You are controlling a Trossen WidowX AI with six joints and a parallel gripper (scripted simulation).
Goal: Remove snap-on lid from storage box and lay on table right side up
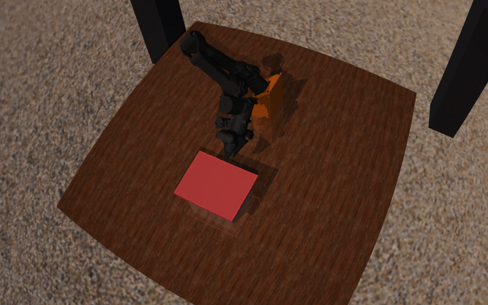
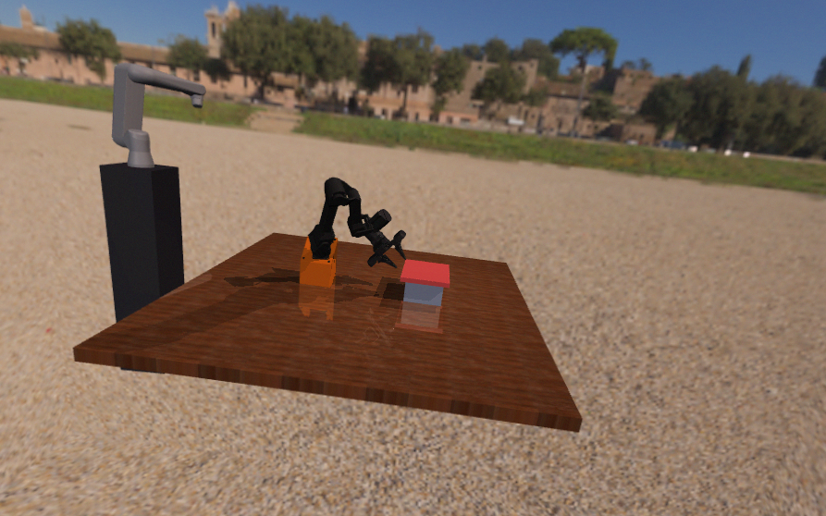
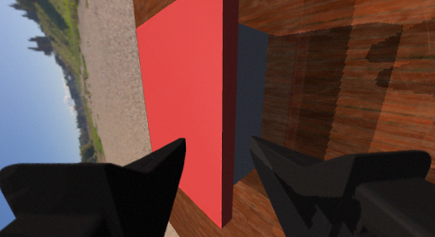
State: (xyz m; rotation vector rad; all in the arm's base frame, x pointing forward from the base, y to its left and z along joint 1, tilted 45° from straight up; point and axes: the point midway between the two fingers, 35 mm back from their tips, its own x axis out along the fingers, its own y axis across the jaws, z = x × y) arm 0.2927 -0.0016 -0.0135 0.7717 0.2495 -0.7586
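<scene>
Now: the red lid 100 mm ahead of my gripper tip, 20 mm below it and 10 mm to the right of it. Round my gripper tip: storage box: 100 mm ahead, 70 mm below, 10 mm to the right.
</scene>
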